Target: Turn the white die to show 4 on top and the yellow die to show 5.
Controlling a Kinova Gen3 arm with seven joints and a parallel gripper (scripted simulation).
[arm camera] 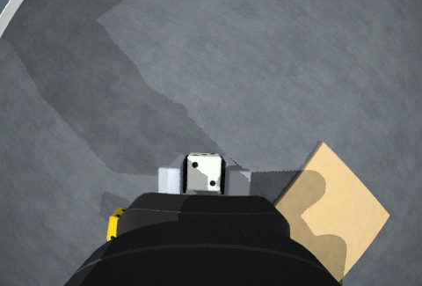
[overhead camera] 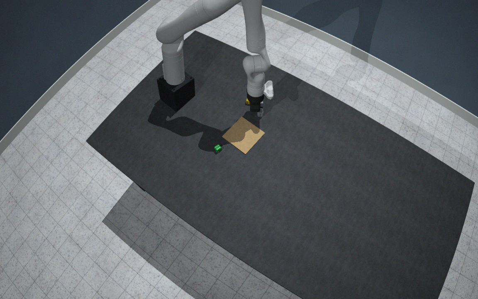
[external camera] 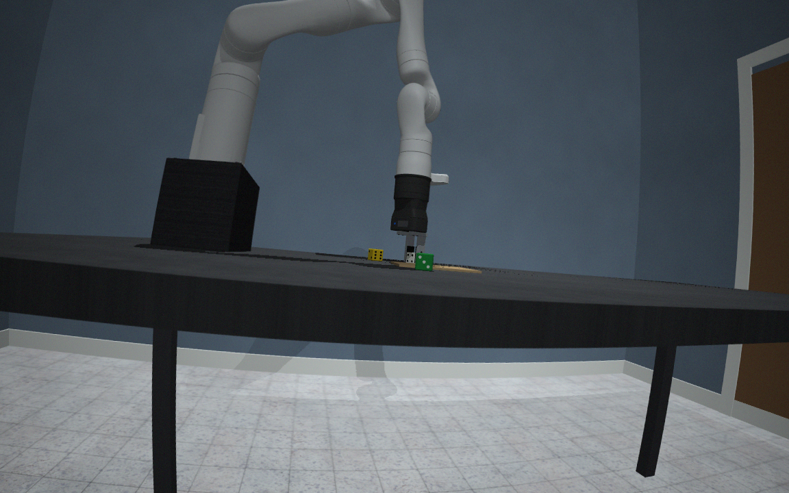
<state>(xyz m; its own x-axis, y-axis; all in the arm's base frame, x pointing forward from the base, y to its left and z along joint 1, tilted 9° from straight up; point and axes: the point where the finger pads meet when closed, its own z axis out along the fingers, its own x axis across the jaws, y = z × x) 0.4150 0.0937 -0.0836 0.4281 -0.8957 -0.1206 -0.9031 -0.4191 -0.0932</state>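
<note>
Now: the yellow die 80 mm behind my hand, 40 mm to the left of it and 10 mm below it. From my hand the other things lie so: green die 260 mm to the right, 80 mm behind, 10 mm below; then white die 10 mm below; then tan mat 140 mm to the right, 20 mm below, 20 mm behind.
</note>
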